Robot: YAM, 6 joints.
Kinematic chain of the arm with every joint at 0, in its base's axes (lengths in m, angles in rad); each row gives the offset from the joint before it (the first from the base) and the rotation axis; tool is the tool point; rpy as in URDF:
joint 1: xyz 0 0 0.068 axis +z
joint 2: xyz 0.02 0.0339 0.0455 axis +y
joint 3: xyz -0.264 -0.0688 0 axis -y
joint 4: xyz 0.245 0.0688 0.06 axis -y
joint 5: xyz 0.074 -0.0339 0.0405 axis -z
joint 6: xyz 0.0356 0 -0.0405 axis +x
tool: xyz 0 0 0 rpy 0 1.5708 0
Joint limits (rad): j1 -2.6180..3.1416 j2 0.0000..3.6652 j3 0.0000..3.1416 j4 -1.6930..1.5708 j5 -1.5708..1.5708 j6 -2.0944..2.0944
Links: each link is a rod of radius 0.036 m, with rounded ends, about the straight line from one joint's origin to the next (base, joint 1, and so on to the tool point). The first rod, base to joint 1, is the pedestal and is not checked.
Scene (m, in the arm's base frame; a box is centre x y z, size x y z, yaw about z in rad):
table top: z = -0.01
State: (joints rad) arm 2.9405 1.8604 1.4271 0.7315 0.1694 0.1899
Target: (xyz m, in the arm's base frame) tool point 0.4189 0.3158 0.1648
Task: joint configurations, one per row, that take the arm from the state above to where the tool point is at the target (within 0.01 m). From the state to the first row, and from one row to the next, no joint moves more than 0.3 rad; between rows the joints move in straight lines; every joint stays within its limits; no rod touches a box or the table.
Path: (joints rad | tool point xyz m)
1: 2.6561 1.9186 1.4416 0.7255 0.1849 0.1899 | -0.4045 0.2208 0.3293
2: 2.3718 1.9768 1.4561 0.7196 0.2005 0.1899 | -0.3350 0.3346 0.3077
3: 2.0874 2.0350 1.4706 0.7136 0.2160 0.1899 | -0.2329 0.4254 0.2854
4: 1.8031 2.0932 1.4851 0.7077 0.2315 0.1899 | -0.1061 0.4838 0.2624
5: 1.5187 2.1514 1.4996 0.7017 0.2471 0.1899 | 0.0350 0.5032 0.2387
6: 1.2343 2.2096 1.5141 0.6957 0.2626 0.1899 | 0.1779 0.4805 0.2145
7: 0.9500 2.2678 1.5286 0.6898 0.2781 0.1899 | 0.3099 0.4165 0.1899
8: 0.6656 2.3260 1.5432 0.6838 0.2936 0.1899 | 0.4189 0.3158 0.1648

